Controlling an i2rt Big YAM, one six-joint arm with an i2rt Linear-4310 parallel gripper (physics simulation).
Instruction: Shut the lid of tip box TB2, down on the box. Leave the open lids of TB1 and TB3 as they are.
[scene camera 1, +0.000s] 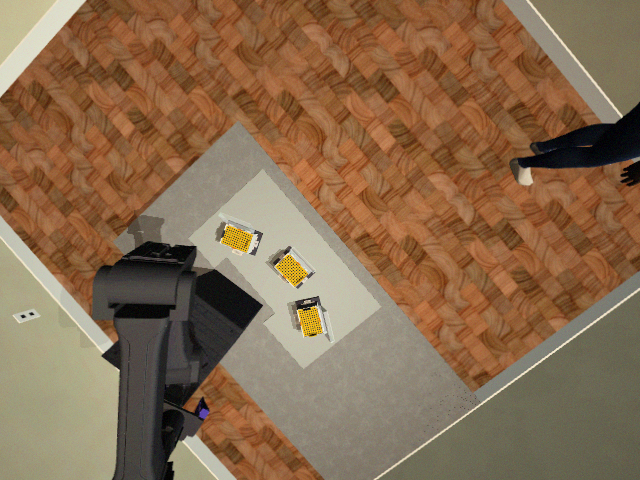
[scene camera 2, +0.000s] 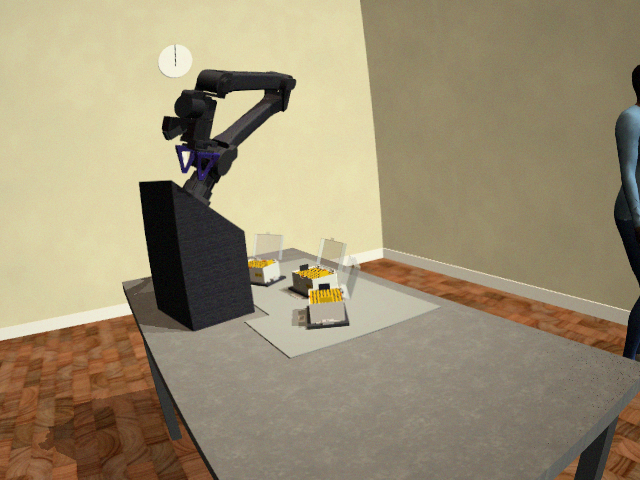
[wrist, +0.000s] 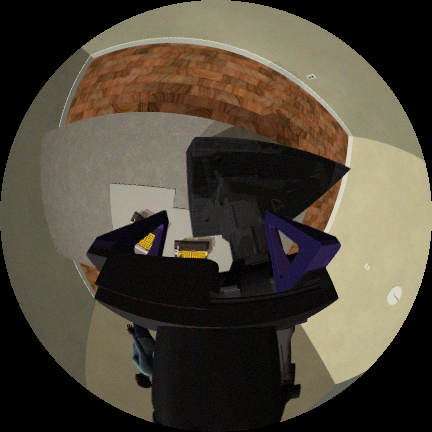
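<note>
Three white tip boxes with yellow racks stand on the mat, their clear lids open; I cannot read which is TB2. The back-left box has its lid upright. The middle box has its lid upright. The front box has its lid raised and leaning outward. Two boxes show partly in the wrist view, one behind a finger. My gripper, with purple fingers, is open and empty, high above the pedestal and away from the boxes.
A pale mat lies on the grey table. A tall black pedestal stands left of the boxes, under the arm. A person stands beyond the table.
</note>
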